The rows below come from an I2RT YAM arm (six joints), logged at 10 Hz.
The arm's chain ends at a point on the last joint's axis. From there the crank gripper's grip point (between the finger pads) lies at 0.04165 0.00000 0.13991 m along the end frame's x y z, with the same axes.
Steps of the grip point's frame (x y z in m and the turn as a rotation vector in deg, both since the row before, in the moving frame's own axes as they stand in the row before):
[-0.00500 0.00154 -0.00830 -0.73 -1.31 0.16]
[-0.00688 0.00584 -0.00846 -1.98 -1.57 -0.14]
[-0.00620 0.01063 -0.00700 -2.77 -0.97 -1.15]
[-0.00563 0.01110 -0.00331 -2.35 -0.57 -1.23]
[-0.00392 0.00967 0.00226 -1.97 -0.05 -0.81]
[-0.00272 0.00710 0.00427 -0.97 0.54 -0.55]
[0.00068 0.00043 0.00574 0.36 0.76 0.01]
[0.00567 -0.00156 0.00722 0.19 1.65 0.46]
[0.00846 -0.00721 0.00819 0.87 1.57 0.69]
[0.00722 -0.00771 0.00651 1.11 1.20 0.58]
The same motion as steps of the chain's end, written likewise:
[-0.00179 -0.00036 -0.00920 -0.73 -1.31 0.16]
[-0.00304 0.00108 -0.00947 -1.98 -1.57 -0.14]
[-0.00389 0.00466 -0.00754 -2.77 -0.97 -1.15]
[-0.00429 0.00623 -0.00362 -2.35 -0.57 -1.23]
[-0.00383 0.00545 0.00230 -1.97 -0.05 -0.81]
[-0.00405 0.00514 0.00469 -0.97 0.54 -0.55]
[-0.00117 0.00130 0.00631 0.36 0.76 0.01]
[0.00166 -0.00145 0.00848 0.19 1.65 0.46]
[0.00463 -0.00562 0.00940 0.87 1.57 0.69]
[0.00429 -0.00544 0.00744 1.11 1.20 0.58]

